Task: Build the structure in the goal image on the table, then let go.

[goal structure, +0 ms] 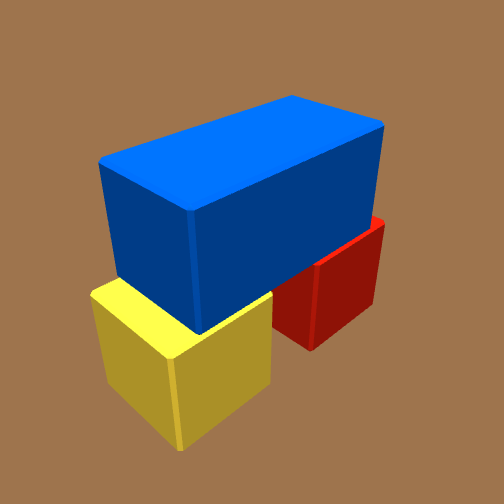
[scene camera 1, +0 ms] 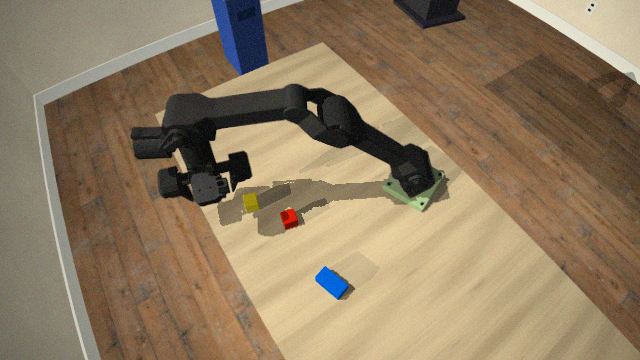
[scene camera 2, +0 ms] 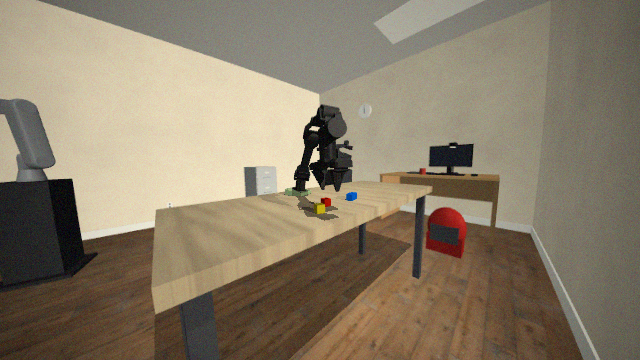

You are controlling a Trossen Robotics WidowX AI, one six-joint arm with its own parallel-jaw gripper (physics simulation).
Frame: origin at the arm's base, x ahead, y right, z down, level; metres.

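Seen in the pictures: gripper, between the fingertips: (scene camera 2: 329, 190); arm's base, origin of its link: (scene camera 1: 414, 182) (scene camera 2: 299, 189).
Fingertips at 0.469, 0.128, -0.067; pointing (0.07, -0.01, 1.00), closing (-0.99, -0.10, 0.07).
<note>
Pixels of each thing's middle, then the offset from my fingertips to it, as dx, dy, dz. Level surfaces: height alone.
- yellow cube, middle of its body: (scene camera 1: 251, 202) (scene camera 2: 319, 208) -0.075, -0.007, +0.078
- red cube, middle of its body: (scene camera 1: 289, 219) (scene camera 2: 325, 202) -0.145, -0.087, +0.078
- blue block, middle of its body: (scene camera 1: 331, 283) (scene camera 2: 351, 196) -0.171, -0.267, +0.078
- wooden table, height of its surface: dz +0.094
A yellow cube (scene camera 1: 250, 202) (scene camera 2: 319, 208) sits on the table, in the arm's shadow. A red cube (scene camera 1: 289, 219) (scene camera 2: 326, 202) sits a short gap from it, on the side toward the blue block (scene camera 1: 332, 283) (scene camera 2: 351, 196), which is longer and lies flat farther along the table. The three blocks are apart from one another. My gripper (scene camera 1: 212, 192) (scene camera 2: 330, 189) points down, open and empty, above the table. In scene camera 1 it appears beside the yellow cube, near the table's long edge, its fingertips partly hidden by its own body.
The wooden table (scene camera 1: 425, 280) (scene camera 2: 225, 230) carries my arm's pale green base plate (scene camera 1: 422, 205) (scene camera 2: 290, 192) near its opposite long edge. A tall blue cabinet (scene camera 1: 245, 40) stands beyond one table end. A desk (scene camera 2: 470, 192) and a red object (scene camera 2: 446, 220) stand apart from the table.
</note>
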